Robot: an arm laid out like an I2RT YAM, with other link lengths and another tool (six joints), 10 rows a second.
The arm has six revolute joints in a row. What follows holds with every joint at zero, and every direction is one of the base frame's. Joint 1 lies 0.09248 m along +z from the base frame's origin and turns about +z. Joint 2 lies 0.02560 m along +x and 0.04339 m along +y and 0.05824 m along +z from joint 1 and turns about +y. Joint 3 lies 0.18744 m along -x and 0.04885 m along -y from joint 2 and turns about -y. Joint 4 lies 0.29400 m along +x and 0.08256 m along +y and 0.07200 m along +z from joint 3 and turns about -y. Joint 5 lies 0.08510 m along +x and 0.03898 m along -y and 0.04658 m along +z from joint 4 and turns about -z. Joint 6 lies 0.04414 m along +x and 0.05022 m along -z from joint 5 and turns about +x. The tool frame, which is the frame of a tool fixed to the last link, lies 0.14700 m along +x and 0.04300 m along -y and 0.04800 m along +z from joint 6; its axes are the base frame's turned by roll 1.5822, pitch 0.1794 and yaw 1.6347 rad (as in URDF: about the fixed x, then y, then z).
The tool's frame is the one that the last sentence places.
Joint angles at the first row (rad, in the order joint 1, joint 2, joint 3, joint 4, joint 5, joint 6):
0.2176 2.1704 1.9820 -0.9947 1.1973 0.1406
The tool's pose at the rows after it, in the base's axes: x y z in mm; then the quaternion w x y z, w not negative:
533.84 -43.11 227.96 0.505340 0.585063 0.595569 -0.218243
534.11 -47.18 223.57 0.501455 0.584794 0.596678 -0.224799
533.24 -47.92 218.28 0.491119 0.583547 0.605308 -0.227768
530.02 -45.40 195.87 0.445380 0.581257 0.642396 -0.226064
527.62 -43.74 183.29 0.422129 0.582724 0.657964 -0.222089
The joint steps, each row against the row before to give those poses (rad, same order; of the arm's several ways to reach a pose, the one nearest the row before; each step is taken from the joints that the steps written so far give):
0.0008 0.0141 -0.0001 0.0054 -0.0004 -0.0050
-0.0080 0.0084 0.0000 -0.0024 -0.0004 -0.0034
-0.0019 0.0011 0.0000 -0.0213 -0.0172 0.0003
-0.0004 0.0000 0.0000 -0.0755 -0.0915 0.0012
-0.0004 0.0008 -0.0034 -0.0298 -0.0485 0.0054

